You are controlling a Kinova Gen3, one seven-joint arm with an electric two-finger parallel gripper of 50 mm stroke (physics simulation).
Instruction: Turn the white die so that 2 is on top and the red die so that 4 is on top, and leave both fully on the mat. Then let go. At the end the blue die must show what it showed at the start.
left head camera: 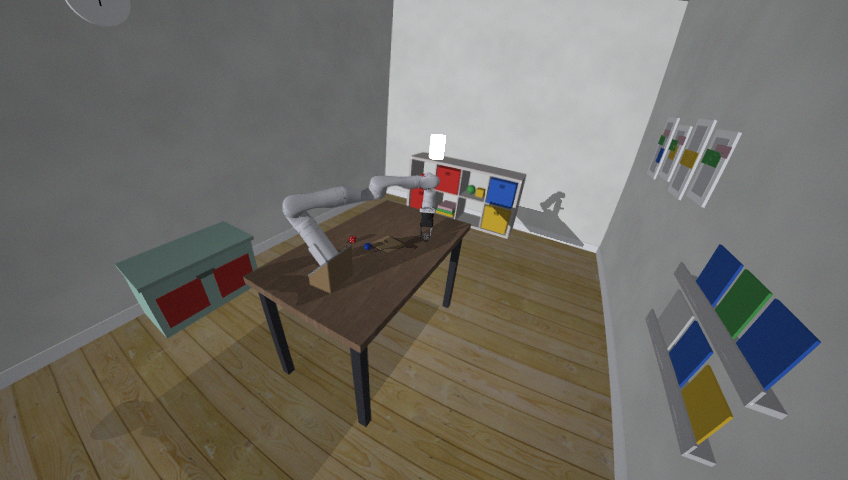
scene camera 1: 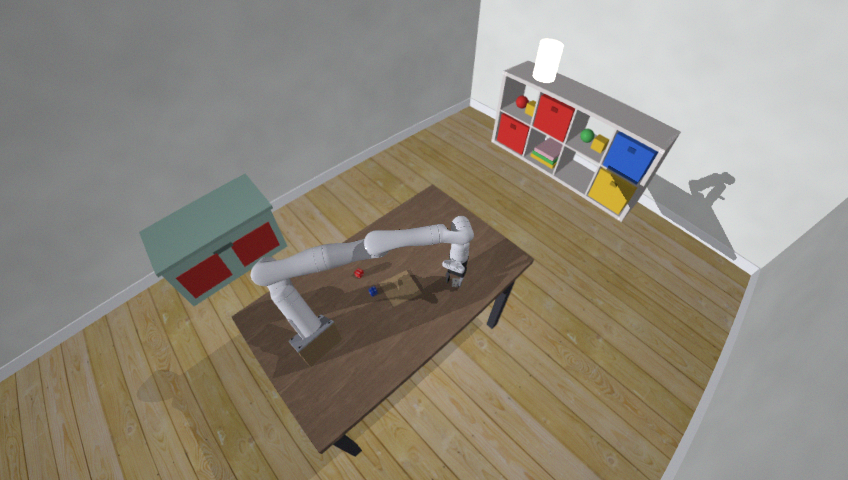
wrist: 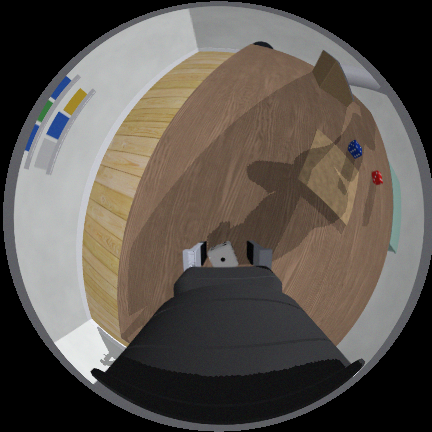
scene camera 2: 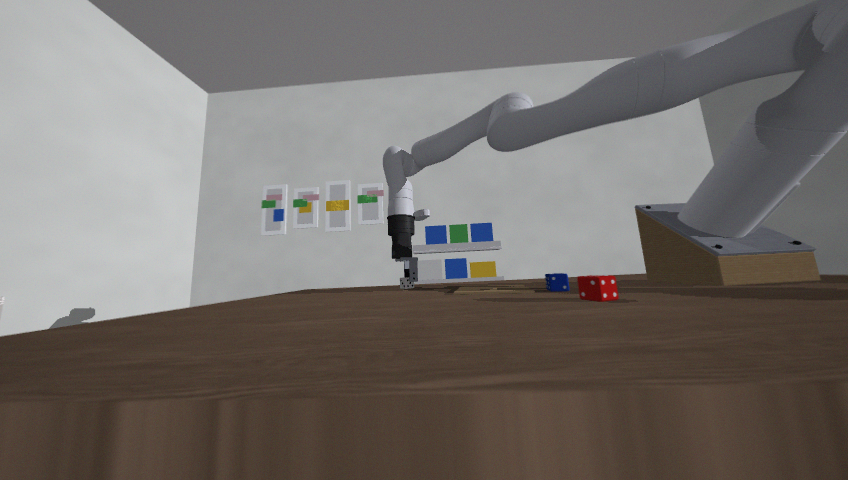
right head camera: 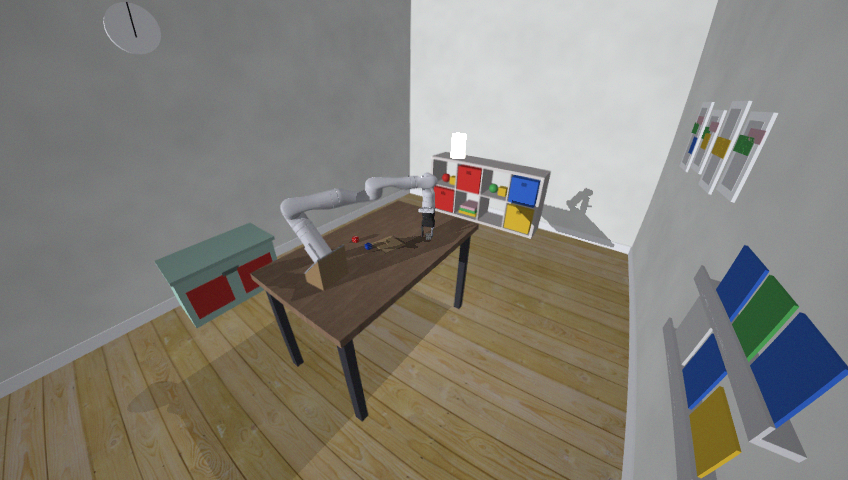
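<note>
The white die (wrist: 220,252) (scene camera 2: 407,284) is on the table, off the mat, with one dark pip on its upper face in the wrist view. My gripper (wrist: 226,249) (scene camera 1: 454,277) is open and low over it; the die shows between the spread fingers, not gripped. The red die (wrist: 377,177) (scene camera 2: 598,287) (scene camera 1: 358,273) lies on the table beyond the mat; a side face shows four pips in scene camera 2. The blue die (wrist: 355,149) (scene camera 2: 557,282) (scene camera 1: 373,291) lies beside the tan mat (wrist: 317,170) (scene camera 1: 392,299). The red die's top number is too small to read.
The arm's wooden base block (scene camera 2: 678,255) (wrist: 332,82) stands on the dark wooden table (scene camera 1: 368,380). The arm stretches above the dice and mat, and its shadow falls across the mat. The table's long edge runs left of the gripper in the wrist view.
</note>
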